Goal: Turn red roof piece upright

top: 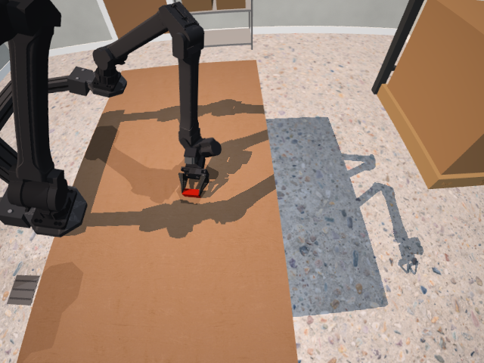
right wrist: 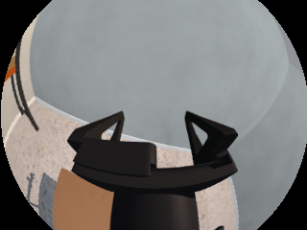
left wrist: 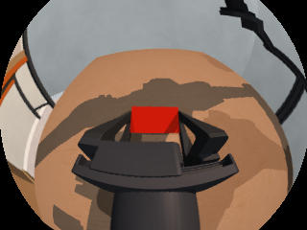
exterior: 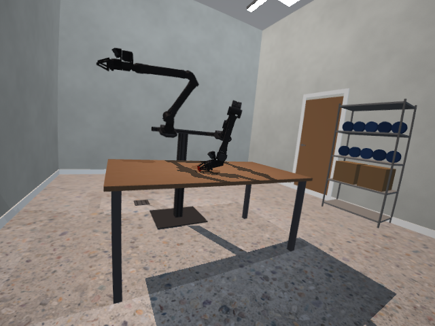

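Now: the red roof piece 10 mm below my left hand.
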